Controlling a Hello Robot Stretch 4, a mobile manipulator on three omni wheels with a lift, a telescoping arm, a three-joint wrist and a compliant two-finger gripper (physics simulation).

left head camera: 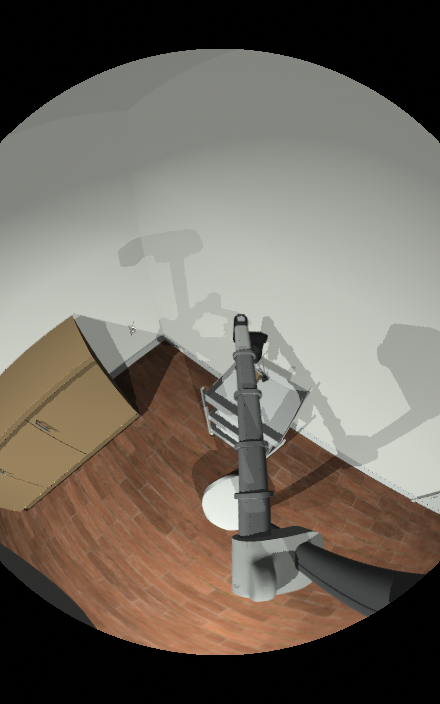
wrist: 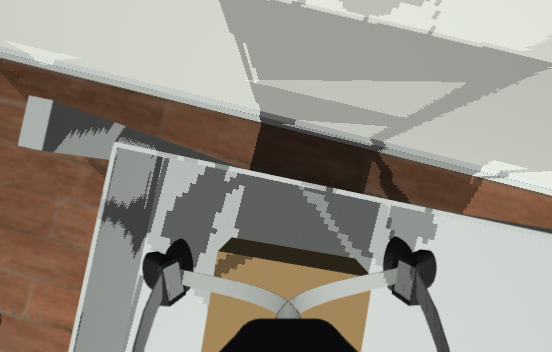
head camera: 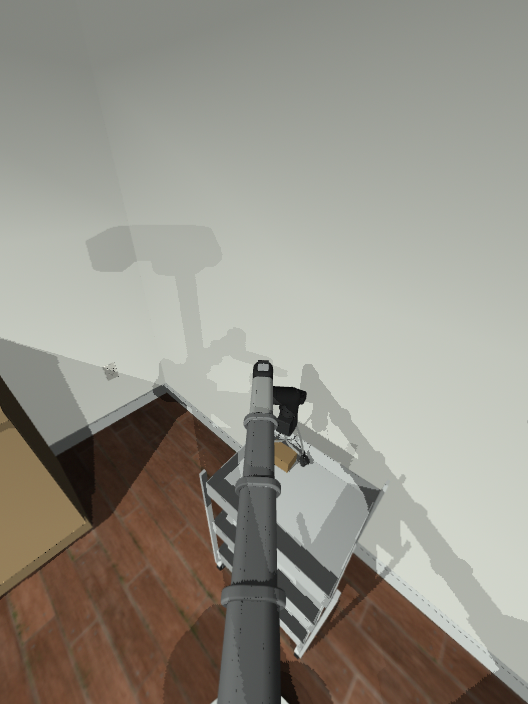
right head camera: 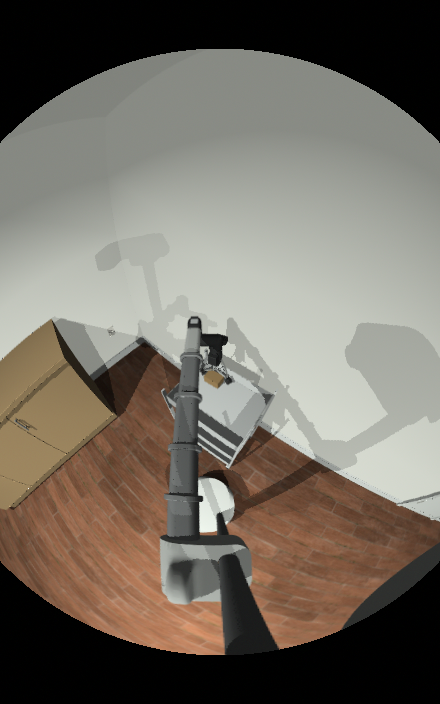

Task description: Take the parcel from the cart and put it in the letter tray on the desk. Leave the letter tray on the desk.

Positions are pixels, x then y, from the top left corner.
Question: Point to a tan wooden cabinet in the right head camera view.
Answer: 58, 407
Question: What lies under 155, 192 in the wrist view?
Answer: A white cart.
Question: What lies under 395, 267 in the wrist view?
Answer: My gripper.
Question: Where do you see a white cart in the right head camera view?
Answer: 227, 415
